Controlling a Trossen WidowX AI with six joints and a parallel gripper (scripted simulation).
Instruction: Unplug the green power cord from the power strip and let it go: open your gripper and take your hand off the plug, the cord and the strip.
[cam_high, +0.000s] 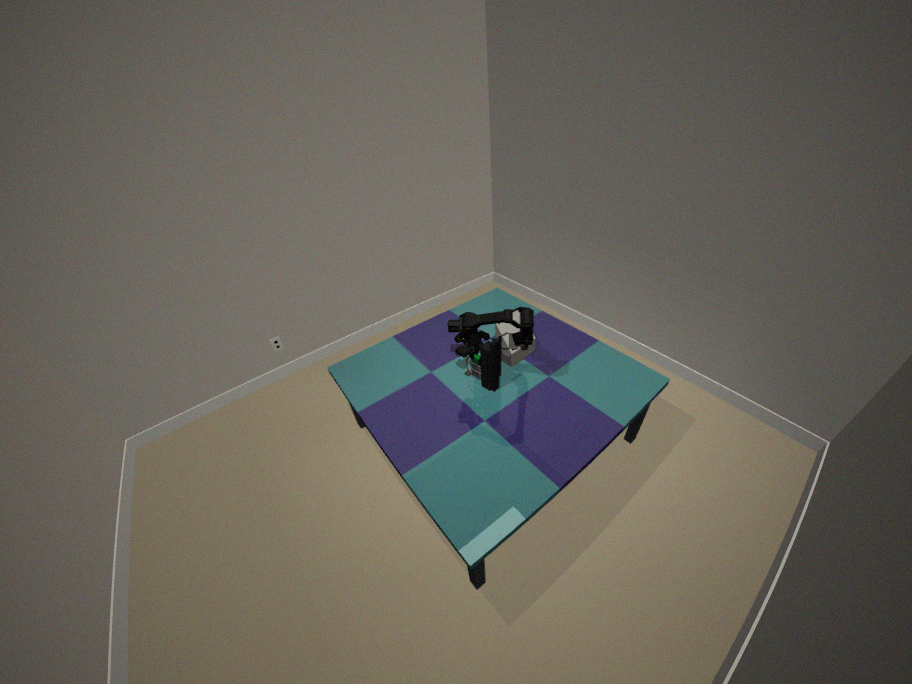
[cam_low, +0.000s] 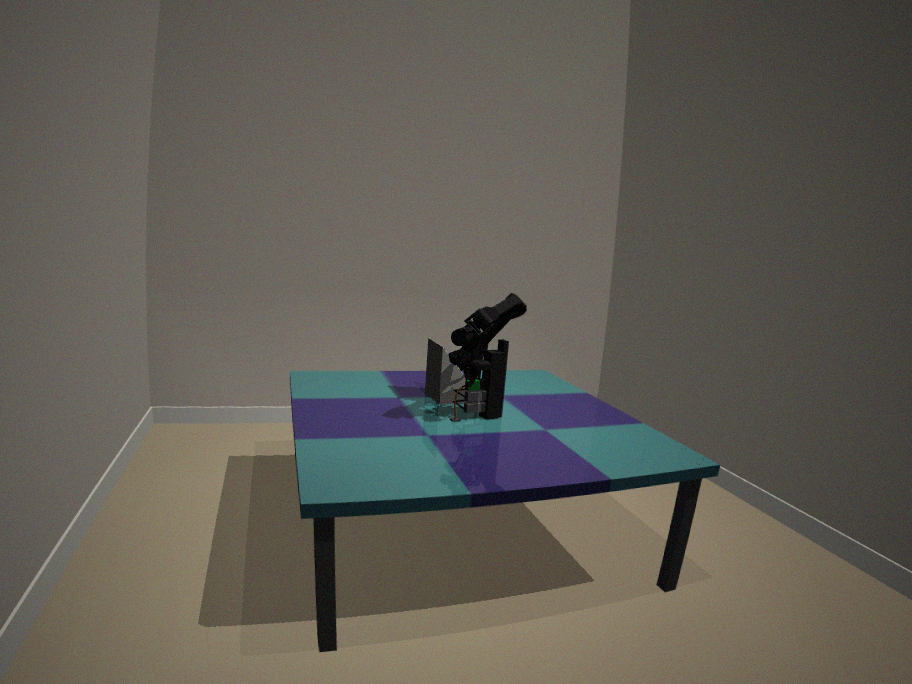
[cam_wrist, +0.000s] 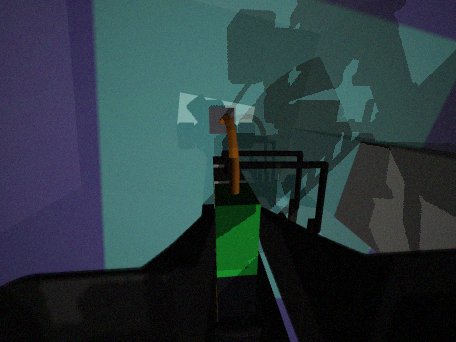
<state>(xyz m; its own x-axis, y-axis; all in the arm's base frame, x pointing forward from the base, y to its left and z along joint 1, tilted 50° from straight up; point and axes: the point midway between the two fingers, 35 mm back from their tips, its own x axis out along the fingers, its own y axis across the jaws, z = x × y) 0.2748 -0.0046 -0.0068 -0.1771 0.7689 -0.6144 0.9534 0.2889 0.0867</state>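
Now: the black upright block 100 mm to the left of my gripper tip, 30 mm behind it and 10 mm below it. Round my gripper tip: green plug: 30 mm to the left, 10 mm behind.
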